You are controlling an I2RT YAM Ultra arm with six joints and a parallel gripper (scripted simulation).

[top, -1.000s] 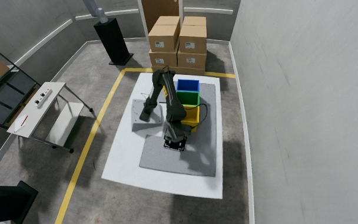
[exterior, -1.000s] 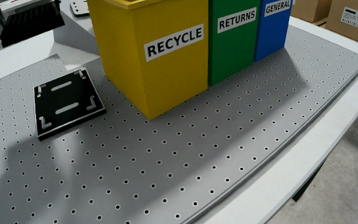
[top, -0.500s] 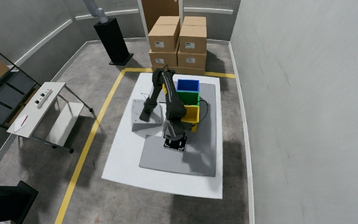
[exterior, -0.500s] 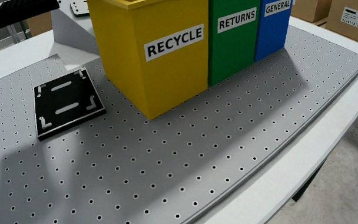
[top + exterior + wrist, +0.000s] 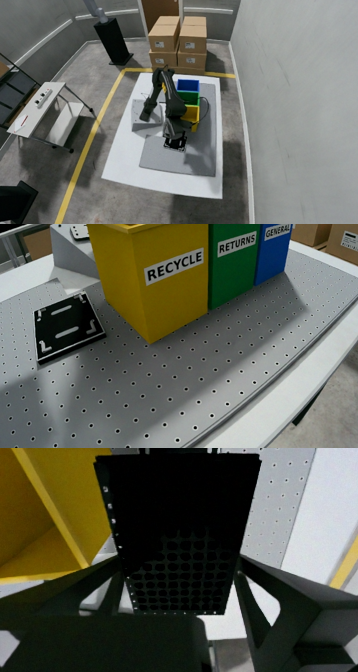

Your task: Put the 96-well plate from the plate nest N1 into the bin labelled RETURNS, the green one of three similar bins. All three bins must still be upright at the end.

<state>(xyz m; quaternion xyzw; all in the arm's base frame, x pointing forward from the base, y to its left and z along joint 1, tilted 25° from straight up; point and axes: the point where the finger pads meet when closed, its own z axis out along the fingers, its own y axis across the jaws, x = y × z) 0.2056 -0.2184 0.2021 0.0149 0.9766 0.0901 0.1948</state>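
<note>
Right now my hand is 290 mm to the right of the green RETURNS bin, 130 mm above it and 20 mm short of it. Round my hand: black plate nest N1 (210 mm below); black 96-well plate (10 mm below); yellow RECYCLE bin (160 mm to the left, 130 mm below, 40 mm ahead).
</note>
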